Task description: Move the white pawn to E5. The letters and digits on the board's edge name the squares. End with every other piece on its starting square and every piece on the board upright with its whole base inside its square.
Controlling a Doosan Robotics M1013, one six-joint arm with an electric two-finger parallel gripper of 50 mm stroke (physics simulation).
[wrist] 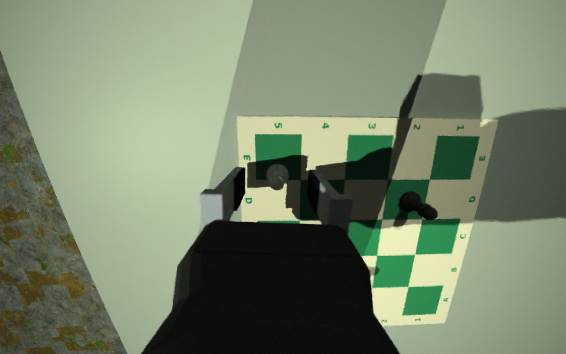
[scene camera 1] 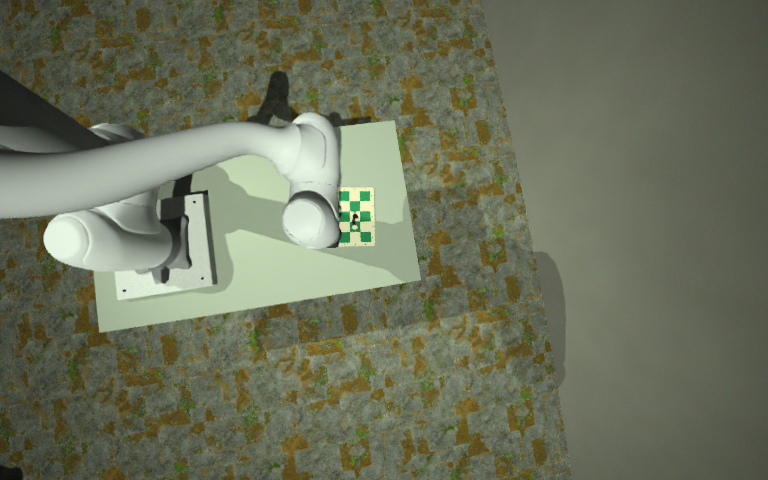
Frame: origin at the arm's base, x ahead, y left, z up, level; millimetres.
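Seen in the pictures: gripper, fingertip midpoint: (wrist: 276, 181); arm's base, link origin: (scene camera 1: 163, 245).
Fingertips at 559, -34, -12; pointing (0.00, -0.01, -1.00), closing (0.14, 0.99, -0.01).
Pixels of each thing's middle, then the offset from my fingertips to it, as dx, dy, dz. Level surfaces: height alone.
- white pawn, body centre: (wrist: 277, 179) -3, +1, +5
- board, body centre: (wrist: 358, 236) (scene camera 1: 344, 216) +65, +72, -14
- black piece, body centre: (wrist: 420, 208) +32, +117, +5
- white piece, body centre: (scene camera 1: 354, 225) +98, +31, +11
- pale green table, surface height: dz -17
A white pawn (wrist: 277, 175) stands upright in the wrist view, with its base across the line between E5 and D5. My gripper (wrist: 276, 181) is open. Its fingers appear on both sides of the pawn, above the board (wrist: 300, 125) (scene camera 1: 372, 221), and hold nothing. A black piece (wrist: 410, 201) stands upright on D2. In the scene view, another white piece (scene camera 1: 354, 226) stands around B4; my gripper body hides that square in the wrist view. The arm hides the pawn, the fingertips and the board's left part in the scene view.
The pale green table (scene camera 1: 266, 266) (wrist: 150, 100) carries the board and the robot's base plate (scene camera 1: 198, 243). The table's edge and patterned floor (wrist: 40, 225) show at the wrist view's left. The arm's shadow falls across the board and table.
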